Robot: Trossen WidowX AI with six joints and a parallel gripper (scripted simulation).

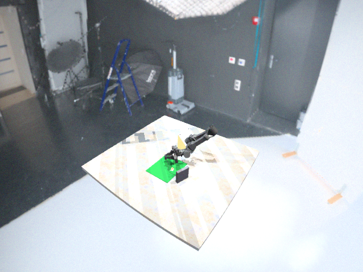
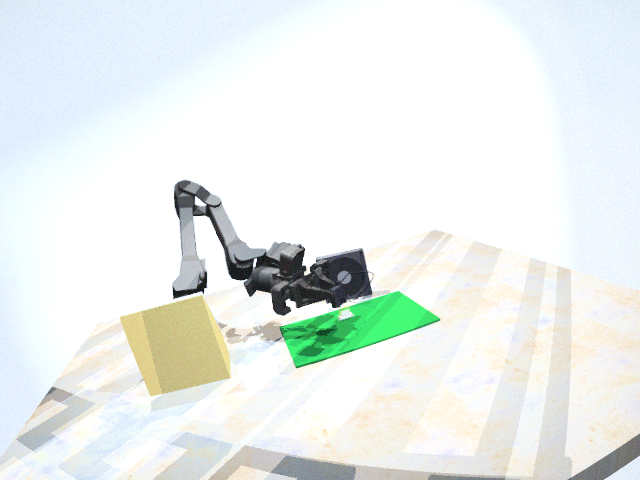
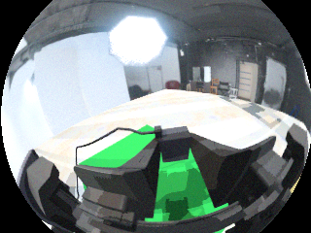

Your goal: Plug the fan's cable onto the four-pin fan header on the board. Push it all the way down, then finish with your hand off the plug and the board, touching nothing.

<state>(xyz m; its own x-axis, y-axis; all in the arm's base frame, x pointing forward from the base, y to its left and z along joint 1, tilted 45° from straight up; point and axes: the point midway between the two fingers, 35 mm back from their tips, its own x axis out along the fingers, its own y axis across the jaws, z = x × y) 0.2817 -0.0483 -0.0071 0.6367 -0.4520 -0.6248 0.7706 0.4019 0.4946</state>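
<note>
My gripper tip is 30 mm short of the green board, 30 mm to the right of it and 110 mm above it. Also, from my gripper tip: black fan: 90 mm ahead, 210 mm to the left, 40 mm below; then dark fan plug: 10 mm below.
</note>
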